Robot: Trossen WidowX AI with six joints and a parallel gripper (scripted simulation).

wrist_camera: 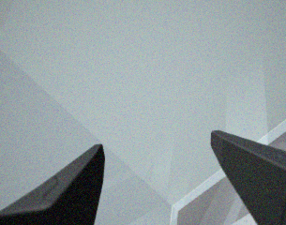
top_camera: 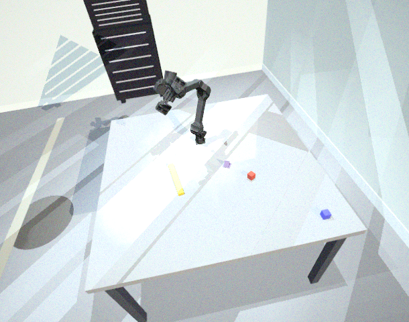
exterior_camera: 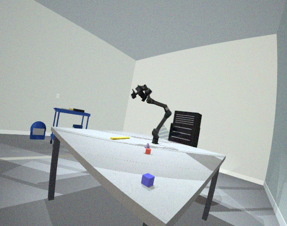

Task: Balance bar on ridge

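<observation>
My gripper tip is now 80 mm to the left of the yellow bar and 520 mm above it. Also, from my gripper tip: blue cube: 430 mm ahead, 620 mm to the left, 510 mm below; red cube: 90 mm ahead, 360 mm to the left, 510 mm below.
</observation>
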